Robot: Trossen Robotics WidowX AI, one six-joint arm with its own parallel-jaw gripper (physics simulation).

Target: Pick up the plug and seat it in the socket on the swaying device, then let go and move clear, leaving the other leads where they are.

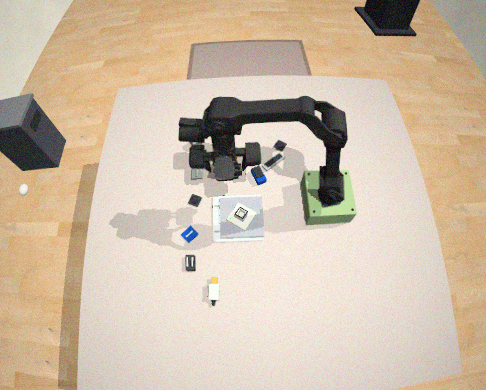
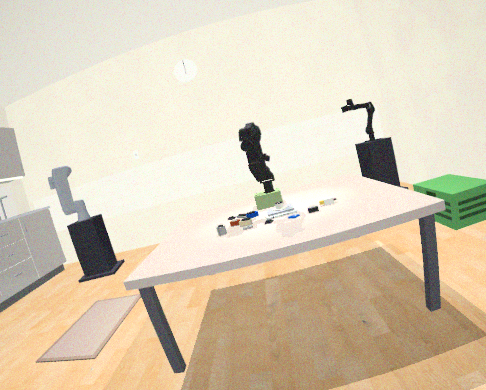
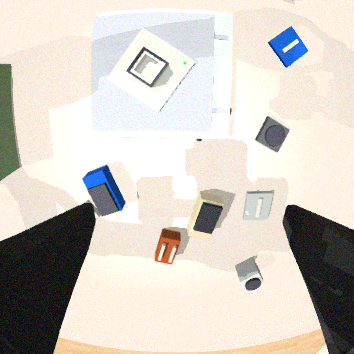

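Note:
Several loose connector pieces lie on the table; I cannot tell for certain which is the task's plug. A white piece with an orange end and black tip (image 1: 213,291) (image 2: 327,201) lies apart at the front. A cream block with a dark face (image 3: 196,215), an orange block with two slots (image 3: 167,246) and a blue block with a dark face (image 1: 259,176) (image 3: 104,190) lie beyond the device. The device is a tilted white plate (image 1: 245,224) (image 3: 175,85) with a black-rimmed square socket (image 3: 156,56). My gripper (image 1: 225,156) (image 3: 192,214) is open and empty, high above the cream block.
A pale platform (image 1: 255,232) (image 3: 110,115) lies under the device. Around it lie a blue square piece (image 1: 189,234) (image 3: 288,46), a black two-slot piece (image 1: 190,263), a dark round-faced piece (image 1: 195,200) (image 3: 272,134), a grey slotted piece (image 3: 258,205) and a grey round-ended piece (image 3: 248,272).

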